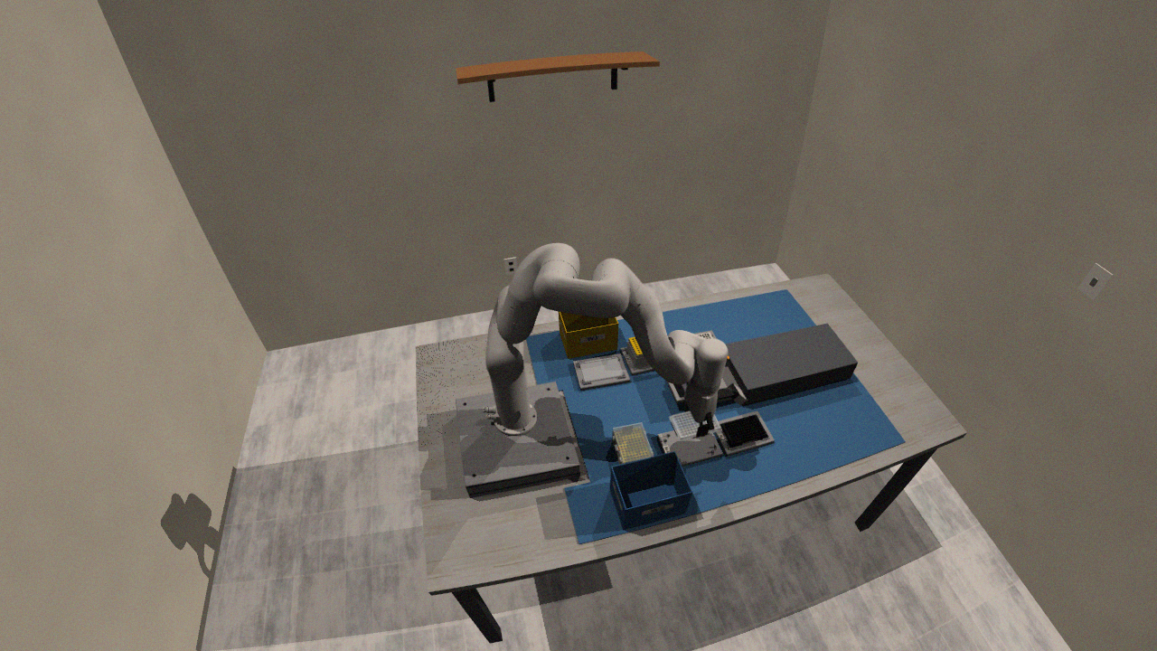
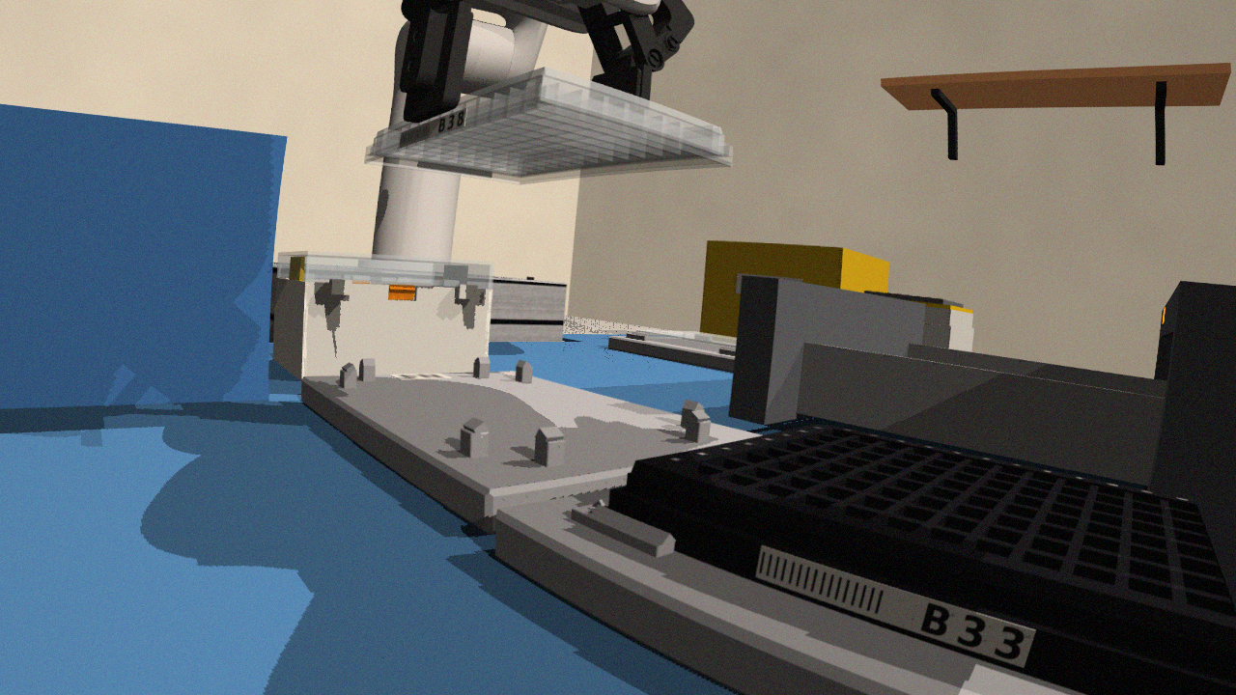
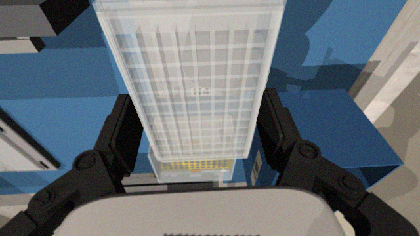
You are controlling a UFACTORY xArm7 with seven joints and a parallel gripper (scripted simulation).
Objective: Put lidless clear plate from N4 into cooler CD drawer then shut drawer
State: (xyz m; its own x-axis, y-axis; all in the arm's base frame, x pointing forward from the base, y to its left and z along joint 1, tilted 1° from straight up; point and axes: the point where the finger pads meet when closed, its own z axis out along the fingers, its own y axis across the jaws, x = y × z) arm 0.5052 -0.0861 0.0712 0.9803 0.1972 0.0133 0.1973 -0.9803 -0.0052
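Right now my hand is 220 mm to the right of the grey drawer, 100 mm short of it and 100 mm above it. From my hand the other things lie so: grey work nest: 120 mm below; clear plate: 10 mm below; tip box: 170 mm behind, 80 mm below, 20 mm to the right.
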